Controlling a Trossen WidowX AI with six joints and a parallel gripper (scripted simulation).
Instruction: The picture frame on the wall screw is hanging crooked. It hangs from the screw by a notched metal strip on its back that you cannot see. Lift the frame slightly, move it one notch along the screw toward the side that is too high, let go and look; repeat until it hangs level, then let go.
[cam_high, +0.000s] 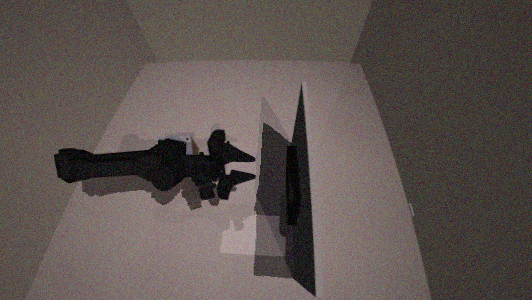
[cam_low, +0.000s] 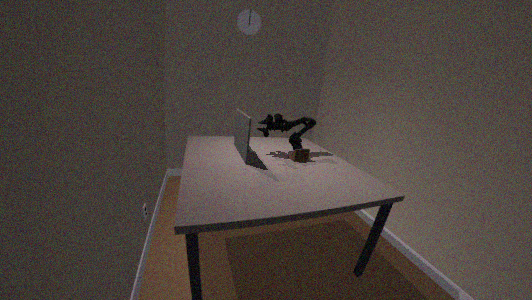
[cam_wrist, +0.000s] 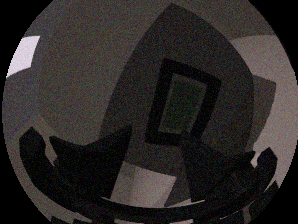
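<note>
My gripper tip is 10 cm short of the picture frame, 6 cm above it and 1 cm to the left of it. Round my gripper tip: wall panel 11 cm ahead, 7 cm below, 1 cm to the right.
</note>
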